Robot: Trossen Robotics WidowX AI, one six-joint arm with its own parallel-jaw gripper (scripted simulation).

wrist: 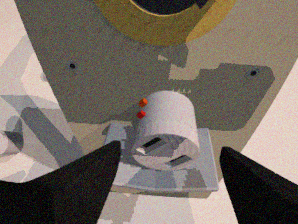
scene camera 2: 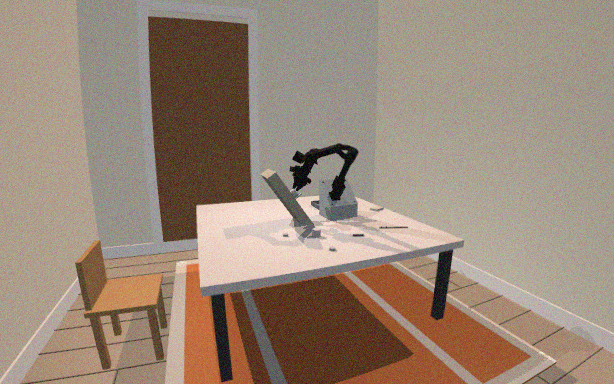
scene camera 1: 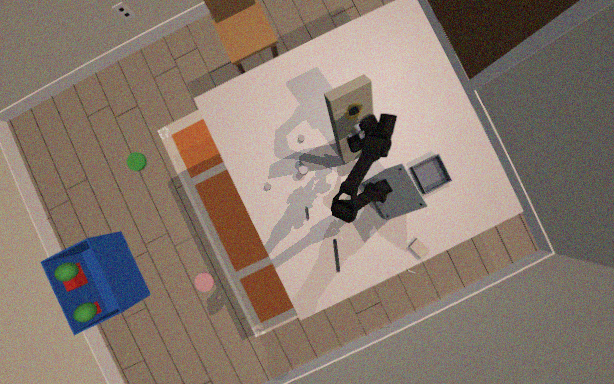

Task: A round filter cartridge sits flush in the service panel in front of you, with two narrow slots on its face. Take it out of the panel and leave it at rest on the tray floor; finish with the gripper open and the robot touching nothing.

same spot on service panel: [wrist: 99, 66] = [scene camera 1: 346, 125]
